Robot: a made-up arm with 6 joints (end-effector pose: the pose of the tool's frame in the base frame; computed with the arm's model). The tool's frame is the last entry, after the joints. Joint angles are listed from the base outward.
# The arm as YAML. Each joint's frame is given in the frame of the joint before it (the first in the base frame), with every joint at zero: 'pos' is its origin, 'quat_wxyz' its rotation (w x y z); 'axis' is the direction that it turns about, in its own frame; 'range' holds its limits. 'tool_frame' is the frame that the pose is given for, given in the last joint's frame.
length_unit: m
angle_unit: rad
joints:
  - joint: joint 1
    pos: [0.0, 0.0, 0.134]
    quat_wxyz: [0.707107, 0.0, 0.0, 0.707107]
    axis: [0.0, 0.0, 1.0]
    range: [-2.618, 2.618]
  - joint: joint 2
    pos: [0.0, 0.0, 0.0]
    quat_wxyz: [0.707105, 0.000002, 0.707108, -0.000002]
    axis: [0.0, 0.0, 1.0]
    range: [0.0, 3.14]
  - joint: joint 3
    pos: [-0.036, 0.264, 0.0]
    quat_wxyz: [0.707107, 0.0, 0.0, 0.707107]
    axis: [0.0, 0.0, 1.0]
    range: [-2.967, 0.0]
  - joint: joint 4
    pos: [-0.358, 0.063, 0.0]
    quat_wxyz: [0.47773, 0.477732, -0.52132, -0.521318]
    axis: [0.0, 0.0, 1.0]
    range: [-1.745, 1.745]
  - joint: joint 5
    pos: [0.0, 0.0, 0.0]
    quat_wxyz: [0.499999, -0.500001, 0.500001, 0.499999]
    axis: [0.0, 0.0, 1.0]
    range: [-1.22, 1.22]
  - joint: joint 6
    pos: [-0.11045, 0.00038, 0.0]
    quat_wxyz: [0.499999, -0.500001, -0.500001, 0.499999]
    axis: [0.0, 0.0, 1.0]
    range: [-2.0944, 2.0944]
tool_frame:
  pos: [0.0, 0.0, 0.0]
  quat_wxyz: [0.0, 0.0, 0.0, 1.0]
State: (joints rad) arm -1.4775 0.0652 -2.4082 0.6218 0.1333 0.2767
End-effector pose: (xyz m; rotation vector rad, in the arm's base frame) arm -0.0505 0.6294 0.4799 -0.7343 -0.2166 -0.5840
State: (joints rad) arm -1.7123 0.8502 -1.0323 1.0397 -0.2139 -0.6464
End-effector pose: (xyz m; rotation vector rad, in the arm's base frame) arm -0.0618 -0.2884 0.5232 1.2022 0.4911 -1.2636
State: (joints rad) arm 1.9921 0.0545 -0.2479 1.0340 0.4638 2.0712
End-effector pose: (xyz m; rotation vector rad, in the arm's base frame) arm -0.1119 0.1467 0.3183 -0.5100 -1.4977 -0.6731
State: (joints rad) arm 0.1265 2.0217 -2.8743 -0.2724 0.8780 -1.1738
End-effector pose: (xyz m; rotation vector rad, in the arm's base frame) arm 0.4426 0.0333 0.6760 -0.9377 1.2983 -1.1269
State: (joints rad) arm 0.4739 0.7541 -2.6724 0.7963 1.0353 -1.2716
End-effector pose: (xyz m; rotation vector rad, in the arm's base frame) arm -0.3091 -0.0824 0.7355 -0.7719 -0.0491 -0.1579
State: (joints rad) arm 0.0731 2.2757 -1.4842 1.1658 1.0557 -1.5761
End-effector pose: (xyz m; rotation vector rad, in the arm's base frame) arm 0.5043 0.1253 0.0371 -1.0788 2.1658 1.0441
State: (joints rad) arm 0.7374 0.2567 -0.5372 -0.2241 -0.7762 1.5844
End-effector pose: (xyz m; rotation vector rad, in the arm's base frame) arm 0.0820 0.0978 0.4944 0.0032 0.5712 2.1483
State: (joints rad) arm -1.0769 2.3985 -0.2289 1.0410 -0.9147 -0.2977
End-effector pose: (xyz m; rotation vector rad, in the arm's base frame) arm -0.0312 -0.1018 -0.1253 -2.0157 -1.9335 1.0868
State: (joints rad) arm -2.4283 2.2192 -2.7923 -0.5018 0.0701 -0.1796
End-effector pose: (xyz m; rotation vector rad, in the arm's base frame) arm -0.4150 -0.3544 0.6322 1.1503 0.9019 -2.7657
